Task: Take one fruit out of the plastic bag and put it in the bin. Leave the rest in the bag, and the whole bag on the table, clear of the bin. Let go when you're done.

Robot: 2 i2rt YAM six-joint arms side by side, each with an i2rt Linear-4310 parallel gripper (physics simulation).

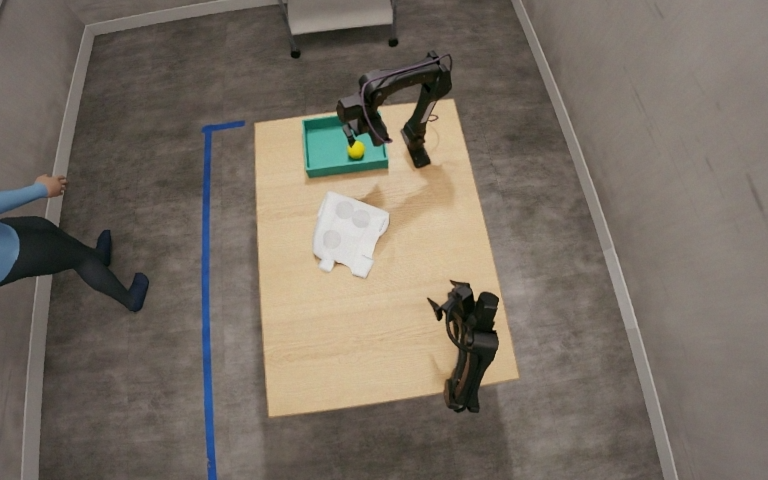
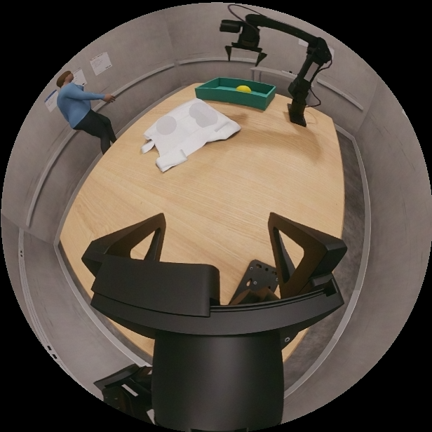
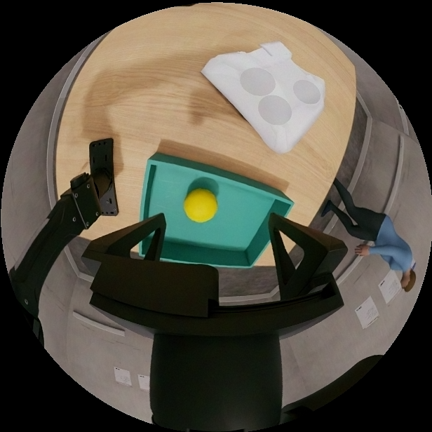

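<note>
A round yellow fruit (image 1: 356, 150) (image 2: 244, 89) (image 3: 200, 205) lies in the teal bin (image 1: 339, 169) (image 2: 230, 99) (image 3: 220, 178). The white plastic bag (image 1: 353, 234) (image 2: 185, 134) (image 3: 300, 121) lies flat on the table, apart from the bin, with three round grey shapes showing through it. My right gripper (image 1: 365, 141) (image 2: 242, 63) (image 3: 216, 218) is open and empty above the bin and the fruit, not touching the fruit. My left gripper (image 1: 441, 290) (image 2: 216, 217) is open and empty above the table, away from the bag.
The wooden table (image 1: 339, 345) (image 2: 240, 170) (image 3: 145, 100) carries both arms, the bag and the bin. A person (image 1: 33, 249) (image 2: 80, 105) (image 3: 392, 240) stands off one side, beyond the blue floor tape (image 1: 206, 254). A white cart (image 1: 339, 22) stands behind the table.
</note>
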